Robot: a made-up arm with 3 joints.
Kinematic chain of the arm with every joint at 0, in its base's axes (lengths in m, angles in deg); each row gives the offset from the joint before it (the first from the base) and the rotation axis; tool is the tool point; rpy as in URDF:
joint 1: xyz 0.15 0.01 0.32 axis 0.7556 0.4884 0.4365
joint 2: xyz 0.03 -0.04 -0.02 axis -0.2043 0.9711 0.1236
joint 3: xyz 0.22 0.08 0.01 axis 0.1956 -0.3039 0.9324
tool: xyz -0.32 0.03 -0.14 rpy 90 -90 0
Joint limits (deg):
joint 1: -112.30..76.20
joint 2: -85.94..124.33
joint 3: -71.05..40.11
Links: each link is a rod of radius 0.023 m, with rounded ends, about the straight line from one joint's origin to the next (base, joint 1, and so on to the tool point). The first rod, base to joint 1, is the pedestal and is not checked.
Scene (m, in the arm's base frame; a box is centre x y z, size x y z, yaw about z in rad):
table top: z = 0
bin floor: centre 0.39 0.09 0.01 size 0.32 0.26 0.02 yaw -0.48
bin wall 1: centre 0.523 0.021 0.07 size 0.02 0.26 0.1 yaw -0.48
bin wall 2: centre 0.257 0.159 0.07 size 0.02 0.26 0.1 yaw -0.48
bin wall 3: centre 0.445 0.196 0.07 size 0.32 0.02 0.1 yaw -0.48
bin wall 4: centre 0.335 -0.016 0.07 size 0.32 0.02 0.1 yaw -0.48
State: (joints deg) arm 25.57 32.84 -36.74
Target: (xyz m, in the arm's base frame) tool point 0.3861 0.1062 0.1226
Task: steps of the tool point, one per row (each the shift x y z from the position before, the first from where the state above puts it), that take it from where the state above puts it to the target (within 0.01 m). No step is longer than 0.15 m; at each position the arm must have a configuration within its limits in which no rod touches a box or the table.
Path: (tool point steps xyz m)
1: 0.0602 0.0561 -0.0640
2: 0.0861 0.0276 -0.0555
3: 0.1003 0.0001 -0.0324
4: 0.0994 -0.0194 -0.0004
5: 0.0109 -0.0394 0.0088
6: 0.0063 -0.0430 0.0042
7: 0.0060 -0.0483 0.0062
8: 0.0056 -0.0514 0.0158
9: 0.0026 0.0003 -0.0168
10: 0.0017 0.0003 -0.0171
11: 0.0005 0.0002 -0.0177
12: -0.0012 -0.0003 -0.0190
13: -0.0036 -0.0005 -0.0204

